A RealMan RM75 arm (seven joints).
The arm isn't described. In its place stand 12 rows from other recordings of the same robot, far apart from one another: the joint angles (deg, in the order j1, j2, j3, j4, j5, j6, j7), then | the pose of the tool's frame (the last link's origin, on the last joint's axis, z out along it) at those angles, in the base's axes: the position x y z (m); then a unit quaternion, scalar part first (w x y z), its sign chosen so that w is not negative.
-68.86, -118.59, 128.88, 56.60, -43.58, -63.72, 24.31 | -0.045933 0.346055 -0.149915 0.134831 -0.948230 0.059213 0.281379
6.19, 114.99, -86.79, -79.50, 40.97, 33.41, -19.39 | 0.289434 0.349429 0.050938 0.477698 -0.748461 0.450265 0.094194
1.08, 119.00, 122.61, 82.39, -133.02, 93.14, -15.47 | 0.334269 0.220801 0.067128 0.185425 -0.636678 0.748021 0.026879
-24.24, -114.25, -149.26, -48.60, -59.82, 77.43, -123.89 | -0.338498 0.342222 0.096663 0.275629 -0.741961 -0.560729 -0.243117
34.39, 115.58, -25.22, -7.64, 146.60, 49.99, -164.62 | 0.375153 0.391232 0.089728 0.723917 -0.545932 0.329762 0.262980
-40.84, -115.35, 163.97, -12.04, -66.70, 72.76, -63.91 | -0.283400 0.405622 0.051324 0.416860 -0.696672 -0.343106 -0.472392
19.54, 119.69, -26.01, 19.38, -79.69, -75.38, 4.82 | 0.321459 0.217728 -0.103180 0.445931 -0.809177 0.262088 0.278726
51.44, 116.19, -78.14, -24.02, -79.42, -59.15, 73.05 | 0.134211 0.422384 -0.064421 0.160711 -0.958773 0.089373 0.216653
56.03, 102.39, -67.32, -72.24, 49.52, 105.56, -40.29 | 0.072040 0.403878 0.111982 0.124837 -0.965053 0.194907 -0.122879
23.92, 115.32, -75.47, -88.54, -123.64, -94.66, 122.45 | 0.166242 0.314314 0.034805 0.087805 -0.984396 0.149653 -0.029315
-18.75, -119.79, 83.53, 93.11, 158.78, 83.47, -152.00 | -0.221502 0.326135 0.031413 0.301673 -0.867465 -0.350337 0.183743
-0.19, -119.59, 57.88, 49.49, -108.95, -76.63, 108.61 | -0.330036 0.253242 0.054732 0.379195 -0.806952 -0.278143 -0.357318
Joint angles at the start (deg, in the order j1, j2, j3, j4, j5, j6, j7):
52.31, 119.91, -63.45, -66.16, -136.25, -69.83, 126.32
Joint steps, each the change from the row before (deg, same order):
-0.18, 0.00, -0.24, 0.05, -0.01, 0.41, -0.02
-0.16, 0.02, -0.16, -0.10, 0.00, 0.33, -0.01
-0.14, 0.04, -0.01, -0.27, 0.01, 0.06, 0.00
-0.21, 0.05, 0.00, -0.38, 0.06, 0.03, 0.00
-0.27, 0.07, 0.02, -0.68, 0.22, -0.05, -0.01
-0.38, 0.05, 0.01, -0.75, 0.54, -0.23, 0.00
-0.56, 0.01, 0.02, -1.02, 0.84, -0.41, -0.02
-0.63, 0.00, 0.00, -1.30, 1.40, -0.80, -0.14
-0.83, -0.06, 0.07, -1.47, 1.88, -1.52, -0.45
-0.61, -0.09, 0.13, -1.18, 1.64, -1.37, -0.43
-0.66, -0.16, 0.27, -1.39, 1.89, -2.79, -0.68
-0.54, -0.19, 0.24, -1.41, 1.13, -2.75, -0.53
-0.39, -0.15, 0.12, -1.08, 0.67, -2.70, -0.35
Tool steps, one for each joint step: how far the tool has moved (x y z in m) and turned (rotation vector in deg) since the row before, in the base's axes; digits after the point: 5 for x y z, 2 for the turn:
0.00098, 0.00028, -0.00045, 0.23, -0.07, -0.03
0.00035, 0.00020, 0.00004, 0.27, 0.00, 0.05
-0.00012, -0.00017, 0.00058, 0.19, 0.07, 0.08
-0.00009, -0.00036, 0.00083, 0.21, 0.13, 0.10
-0.00108, -0.00073, 0.00153, 0.27, 0.30, 0.28
-0.00102, -0.00142, 0.00153, 0.05, 0.53, 0.26
-0.00106, -0.00213, 0.00235, -0.01, 0.74, 0.34
-0.00252, -0.00351, 0.00257, -0.38, 1.06, 0.68
-0.00191, -0.00545, 0.00276, -1.00, 1.11, 0.92
-0.00195, -0.00463, 0.00260, -0.90, 0.92, 0.90
-0.00143, -0.00765, 0.00248, -2.01, 0.58, 1.24
-0.00057, -0.00701, 0.00281, -1.71, -0.11, 1.17
0.00035, -0.00665, 0.00136, -1.83, -0.53, 0.89

